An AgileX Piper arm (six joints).
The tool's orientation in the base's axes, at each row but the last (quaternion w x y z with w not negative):
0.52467, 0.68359, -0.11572, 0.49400
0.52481, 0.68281, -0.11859, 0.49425
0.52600, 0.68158, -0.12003, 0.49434
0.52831, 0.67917, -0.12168, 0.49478
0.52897, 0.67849, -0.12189, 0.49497
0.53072, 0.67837, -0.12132, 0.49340
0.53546, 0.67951, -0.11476, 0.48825
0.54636, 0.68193, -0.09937, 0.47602
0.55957, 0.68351, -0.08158, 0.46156
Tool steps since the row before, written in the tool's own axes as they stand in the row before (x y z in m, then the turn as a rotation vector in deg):
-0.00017, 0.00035, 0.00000, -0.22, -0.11, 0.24
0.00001, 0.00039, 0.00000, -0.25, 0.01, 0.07
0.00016, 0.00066, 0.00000, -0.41, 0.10, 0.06
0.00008, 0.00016, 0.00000, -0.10, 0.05, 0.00
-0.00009, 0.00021, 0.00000, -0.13, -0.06, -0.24
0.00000, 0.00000, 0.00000, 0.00, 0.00, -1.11
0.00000, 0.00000, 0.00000, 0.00, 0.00, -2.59
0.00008, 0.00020, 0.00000, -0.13, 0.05, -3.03
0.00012, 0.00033, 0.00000, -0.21, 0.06, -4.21
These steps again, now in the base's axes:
-0.00032, -0.00021, 0.00008, 0.10, -0.23, -0.23
-0.00026, -0.00016, 0.00024, -0.09, -0.15, -0.19
-0.00037, -0.00022, 0.00052, -0.23, -0.24, -0.27
-0.00007, -0.00004, 0.00016, -0.08, -0.06, -0.05
-0.00019, -0.00012, 0.00005, -0.15, 0.18, -0.15
0.00000, 0.00000, 0.00000, -0.60, 0.93, -0.06
0.00000, 0.00000, 0.00000, -1.40, 2.17, -0.13
-0.00009, -0.00005, 0.00019, -1.74, 2.48, -0.22
-0.00014, -0.00007, 0.00031, -2.43, 3.43, -0.33

